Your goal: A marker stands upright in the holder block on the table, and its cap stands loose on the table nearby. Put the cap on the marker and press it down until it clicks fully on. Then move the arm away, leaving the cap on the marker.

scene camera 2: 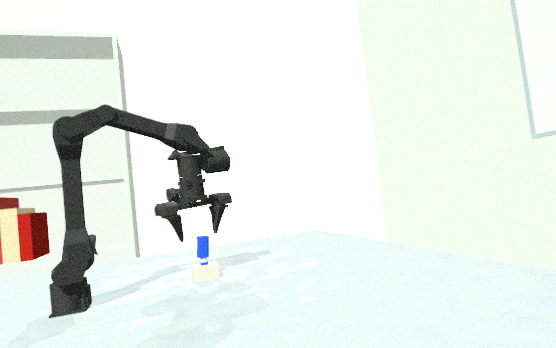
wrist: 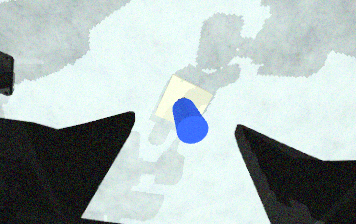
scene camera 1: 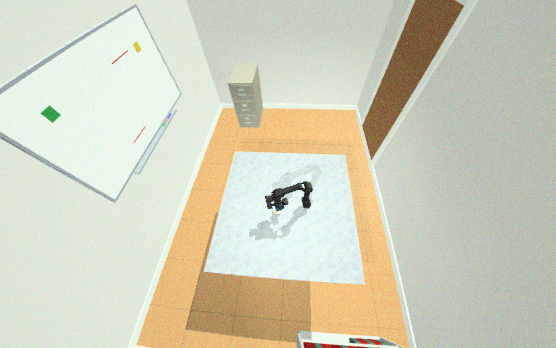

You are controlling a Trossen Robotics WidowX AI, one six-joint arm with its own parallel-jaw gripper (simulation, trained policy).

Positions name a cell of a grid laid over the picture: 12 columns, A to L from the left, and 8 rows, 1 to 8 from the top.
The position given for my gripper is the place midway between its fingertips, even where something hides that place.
I see my gripper (scene camera 2: E6) and a blue cap (wrist: G5).
My gripper shows as well in the wrist view (wrist: G5).
